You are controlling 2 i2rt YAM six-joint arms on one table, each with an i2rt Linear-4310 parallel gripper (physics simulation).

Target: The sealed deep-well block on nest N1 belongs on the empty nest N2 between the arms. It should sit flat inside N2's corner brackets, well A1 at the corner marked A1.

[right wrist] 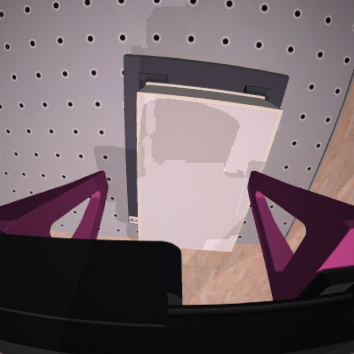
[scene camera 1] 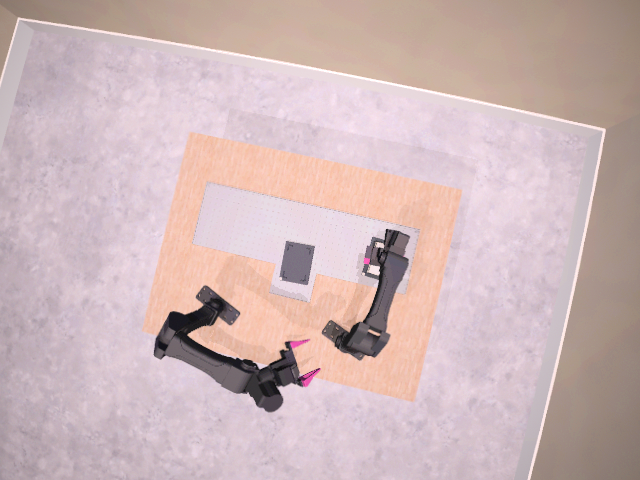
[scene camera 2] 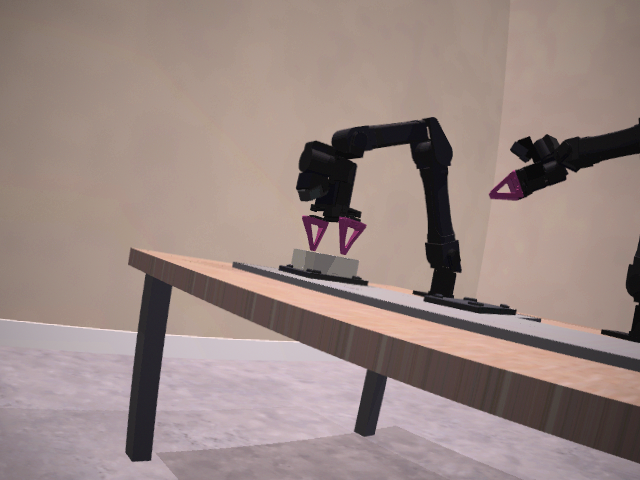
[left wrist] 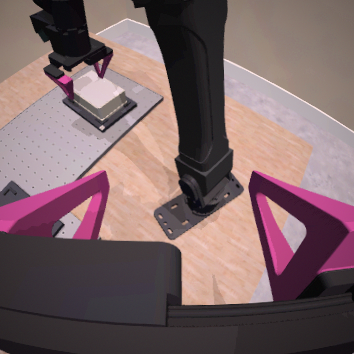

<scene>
The left gripper [scene camera 2: 490, 195] is open, holding nothing. The right gripper [scene camera 2: 327, 252] is open and holds nothing. Also in view: a pale block [right wrist: 195, 146]. Also in view: a dark nest plate [scene camera 1: 297, 259].
The pale block is seen too in the left wrist view [left wrist: 100, 97]. The left gripper also shows in the left wrist view [left wrist: 178, 178]. The right gripper is seen too in the right wrist view [right wrist: 177, 178] and in the left wrist view [left wrist: 86, 87].
</scene>
